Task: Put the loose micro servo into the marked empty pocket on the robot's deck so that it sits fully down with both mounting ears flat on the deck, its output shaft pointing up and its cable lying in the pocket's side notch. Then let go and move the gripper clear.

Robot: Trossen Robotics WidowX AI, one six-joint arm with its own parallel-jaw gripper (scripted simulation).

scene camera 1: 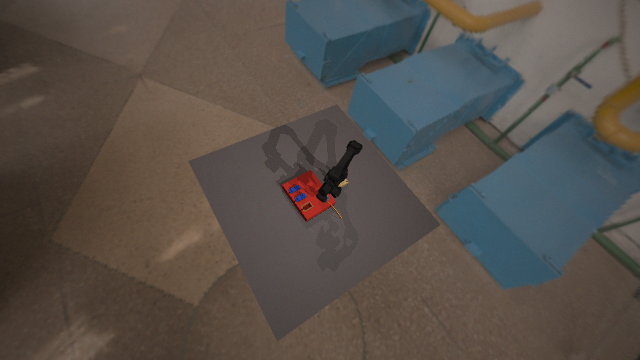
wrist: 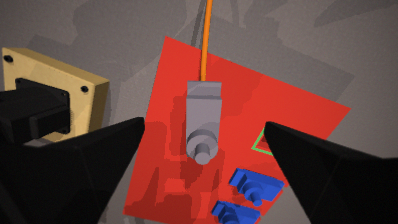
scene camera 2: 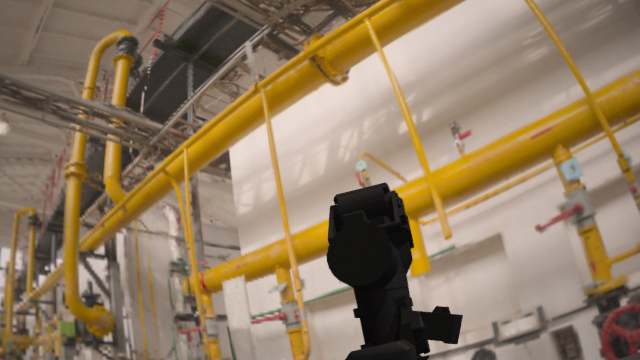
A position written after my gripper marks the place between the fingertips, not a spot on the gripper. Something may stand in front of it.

Note:
My gripper (wrist: 204, 125) is open, holding nothing. Further things: a red deck (scene camera 1: 309, 183).
The red deck is seen too in the wrist view (wrist: 163, 177).

